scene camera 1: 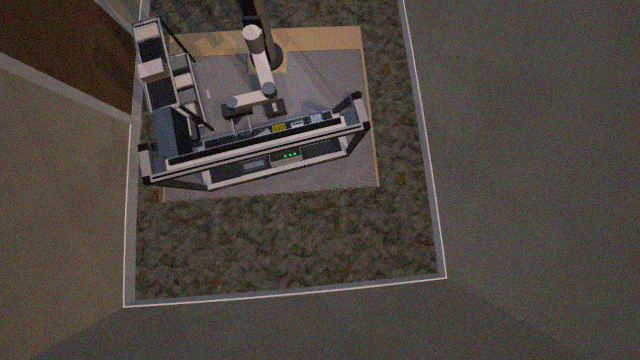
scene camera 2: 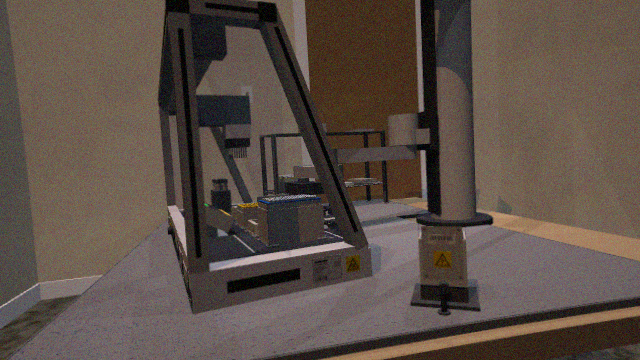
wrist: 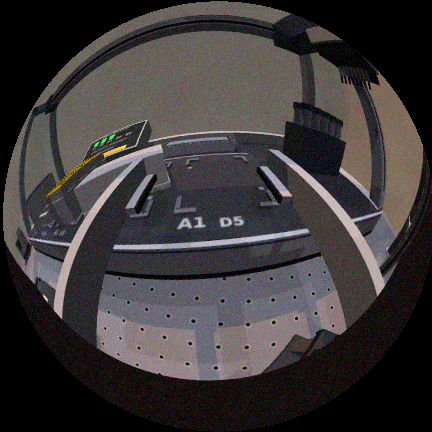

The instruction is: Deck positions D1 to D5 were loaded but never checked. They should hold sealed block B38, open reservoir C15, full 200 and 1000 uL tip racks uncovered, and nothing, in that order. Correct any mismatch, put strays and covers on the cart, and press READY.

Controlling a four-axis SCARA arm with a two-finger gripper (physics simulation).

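Places are measured from the arm's base along level axes (x ahead, y left, z up), in millimetres.
Where they show: gripper, fingertip midpoint: (scene camera 1: 243,134) (wrist: 205,160); arm's base at its link origin: (scene camera 1: 267,57) (scene camera 2: 453,222).
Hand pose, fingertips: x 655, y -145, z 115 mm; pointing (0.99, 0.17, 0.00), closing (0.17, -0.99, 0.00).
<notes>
Things, the pixels of their centre, and the offset from my fingertips. "*": a spot on its surface instead.
- label D5 at a spot on its surface: (wrist: 232,221) * dx -20, dy -23, dz -44 mm
- pale block at the middle of its body: (wrist: 121,174) dx +36, dy +124, dz -21 mm
- rack with a yellow top, body centre: (wrist: 76,186) (scene camera 2: 262,214) (scene camera 1: 280,135) dx +15, dy +238, dz -14 mm
- pale item at the middle of its body: (scene camera 1: 299,131) dx -7, dy +360, dz -29 mm
- dark holder with tubes, surface spot: (wrist: 315,147) * dx +107, dy -159, dz +4 mm
- dark pad at a spot on its surface: (scene camera 1: 281,111) * dx -170, dy +244, dz -52 mm
My gripper (scene camera 1: 243,131) (wrist: 205,160) is open, with nothing between its separated fingers, above the D5 end of the deck. Corner brackets (wrist: 185,205) and the label D5 (wrist: 232,221) show there; no labware stands between the brackets. Left of D5 in the wrist view is a pale block (wrist: 120,171), partly hidden by a finger. A rack with a yellow top (scene camera 1: 279,127) (wrist: 75,174) stands beyond it. A pale item (scene camera 1: 297,123) lies between this rack and a tall blue-topped rack (scene camera 1: 316,118) (scene camera 2: 290,220). The console (scene camera 1: 286,157) (wrist: 117,137) shows three green lights. No readable READY label shows.
The deck's overhead frame (scene camera 1: 260,143) (scene camera 2: 312,125) surrounds the work area. A dark holder with tubes (wrist: 315,147) stands right of D5, under a multi-tip head (wrist: 352,62). A shelf unit (scene camera 1: 162,94) (scene camera 2: 350,133) carries pale boxes. A dark pad (scene camera 1: 281,111) lies near the arm.
</notes>
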